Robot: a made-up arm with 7 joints.
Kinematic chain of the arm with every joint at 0, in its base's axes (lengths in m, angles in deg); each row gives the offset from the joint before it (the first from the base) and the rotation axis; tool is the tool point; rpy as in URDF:
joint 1: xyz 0 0 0.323 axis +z
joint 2: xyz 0 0 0 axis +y
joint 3: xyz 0 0 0.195 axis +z
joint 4: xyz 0.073 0 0 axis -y
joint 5: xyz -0.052 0 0.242 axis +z
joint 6: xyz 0 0 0 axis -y
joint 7: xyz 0.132 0 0 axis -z
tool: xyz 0 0 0 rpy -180 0 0
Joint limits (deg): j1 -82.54..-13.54 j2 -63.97..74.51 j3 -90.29..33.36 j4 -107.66..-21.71 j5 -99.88..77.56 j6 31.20..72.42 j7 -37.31..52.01
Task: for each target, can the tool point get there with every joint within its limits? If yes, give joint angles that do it. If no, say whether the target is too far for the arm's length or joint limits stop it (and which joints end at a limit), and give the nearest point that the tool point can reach.
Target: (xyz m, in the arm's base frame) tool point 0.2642 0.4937 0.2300
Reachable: no: joint limits stop it (at a limit: joint 1, joint 3, joint 4, joint 5, joint 6) | nearest point 0.3011 0.2355 0.1666 | short by 0.268 m
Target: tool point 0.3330 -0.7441 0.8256
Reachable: no: too far | nearest point 0.2024 -0.4522 0.6285 | short by 0.376 m
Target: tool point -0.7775 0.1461 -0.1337
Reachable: no: too far | nearest point -0.4311 0.0810 0.2947 | short by 0.555 m
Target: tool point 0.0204 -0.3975 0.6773
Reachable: yes | joints -25.73 17.04 -79.88 -50.53 11.57 52.47 -13.14
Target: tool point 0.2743 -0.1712 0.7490
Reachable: yes | joints -58.93 -11.21 18.45 -62.44 24.14 64.35 42.85
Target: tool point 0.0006 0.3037 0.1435
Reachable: no: joint limits stop it (at a limit: joint 1, joint 2, joint 3, joint 4, joint 6) | nearest point 0.1791 0.2059 0.0824 | short by 0.212 m
